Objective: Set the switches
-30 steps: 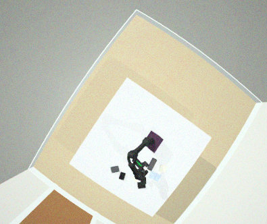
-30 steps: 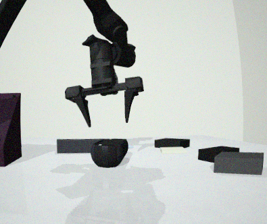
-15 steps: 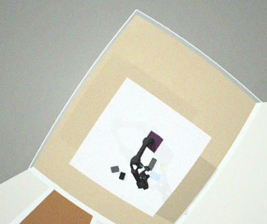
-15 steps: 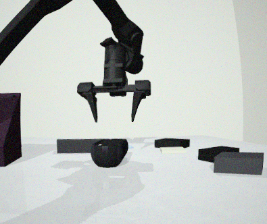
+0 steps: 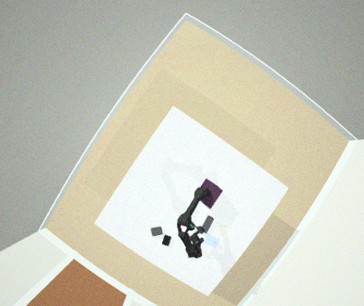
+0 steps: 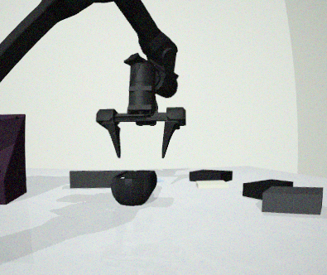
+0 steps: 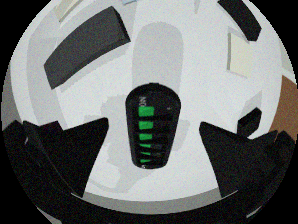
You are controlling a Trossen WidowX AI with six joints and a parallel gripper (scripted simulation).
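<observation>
Now: gripper tip 10 cm past the grey block, 9 cm to the right of it and 6 cm above it. Also, from my gripper tip: black block: 25 cm ahead, 9 cm to the right, 6 cm below; then cream plate: 17 cm ahead, 7 cm to the left, 7 cm below; then light blue piece: 23 cm to the left, 7 cm below.
</observation>
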